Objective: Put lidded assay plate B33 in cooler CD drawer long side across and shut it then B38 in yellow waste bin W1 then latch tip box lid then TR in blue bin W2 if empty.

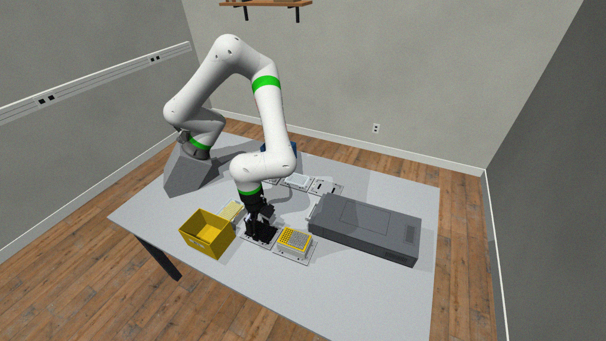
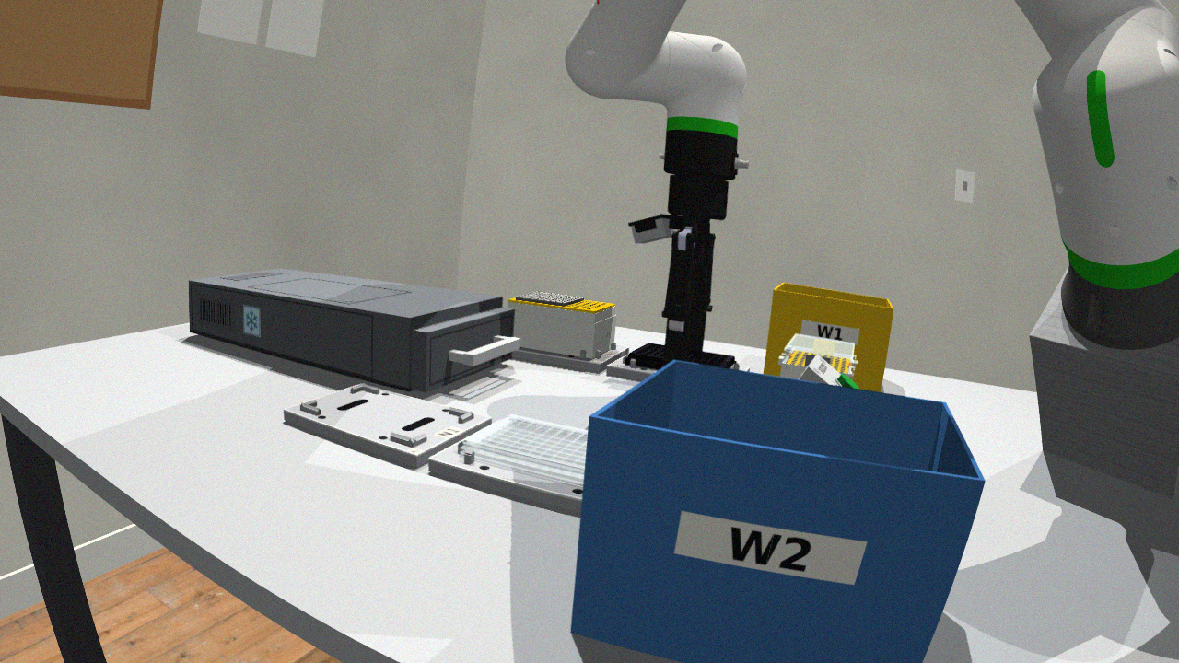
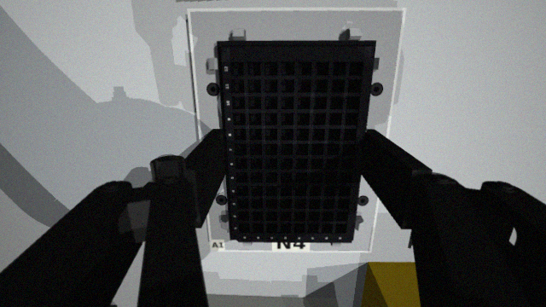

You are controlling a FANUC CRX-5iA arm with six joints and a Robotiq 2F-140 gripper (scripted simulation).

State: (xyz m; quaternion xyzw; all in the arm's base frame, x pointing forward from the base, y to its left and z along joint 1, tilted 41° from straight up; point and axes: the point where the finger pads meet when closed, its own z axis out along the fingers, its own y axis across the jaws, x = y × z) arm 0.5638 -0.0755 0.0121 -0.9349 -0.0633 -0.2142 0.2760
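The yellow bin W1 is 170 mm to the right of my hand and 150 mm behind it. The rest, counted from my hand: black assay plate (20 mm below); then DONE key box (240 mm behind, 140 mm to the left, 10 mm above); then tip rack TR (160 mm ahead, 40 mm to the left, 20 mm above).
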